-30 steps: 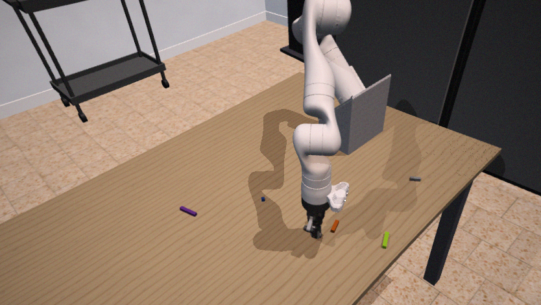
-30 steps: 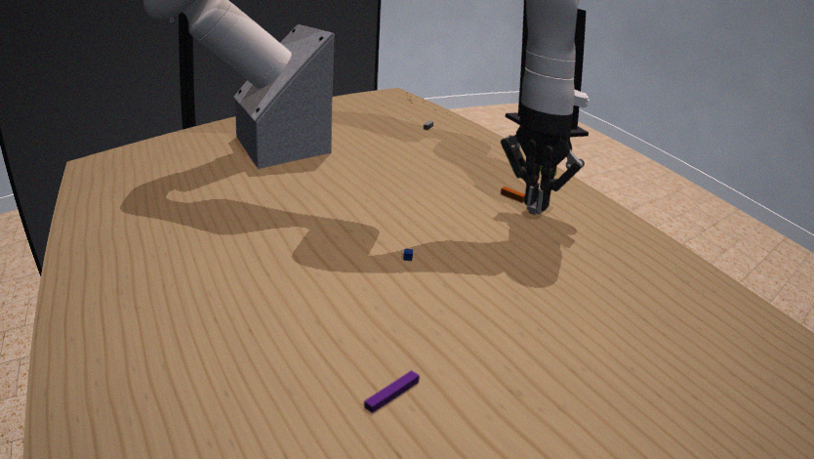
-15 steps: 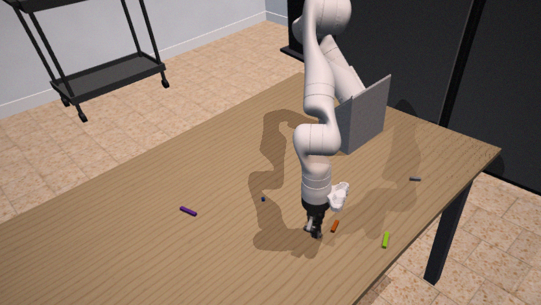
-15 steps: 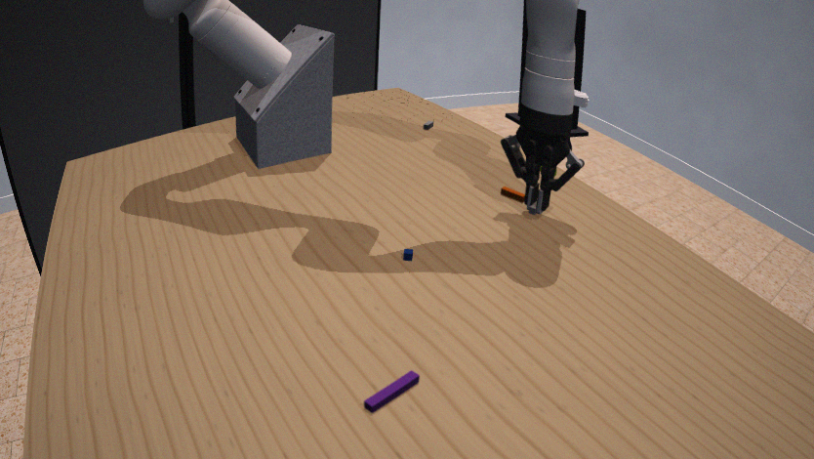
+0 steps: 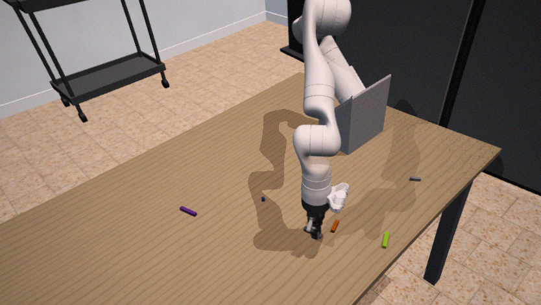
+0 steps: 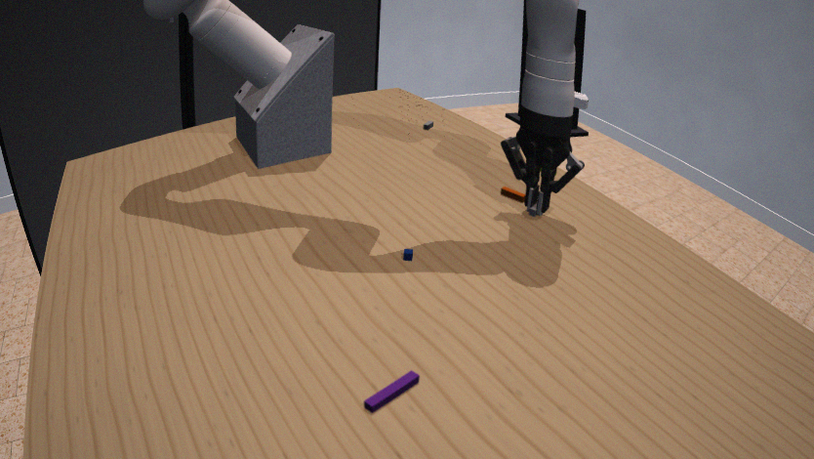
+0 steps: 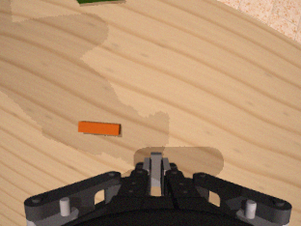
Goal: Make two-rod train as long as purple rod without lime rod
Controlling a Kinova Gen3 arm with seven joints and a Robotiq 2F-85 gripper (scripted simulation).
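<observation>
The orange rod is 70 mm behind my hand and 20 mm below it. From my hand the other things lie so: lime rod: 140 mm behind, 120 mm to the left, 20 mm below; then purple rod: 320 mm to the right, 230 mm ahead, 20 mm below; then blue rod: 210 mm to the right, 30 mm ahead, 20 mm below.
</observation>
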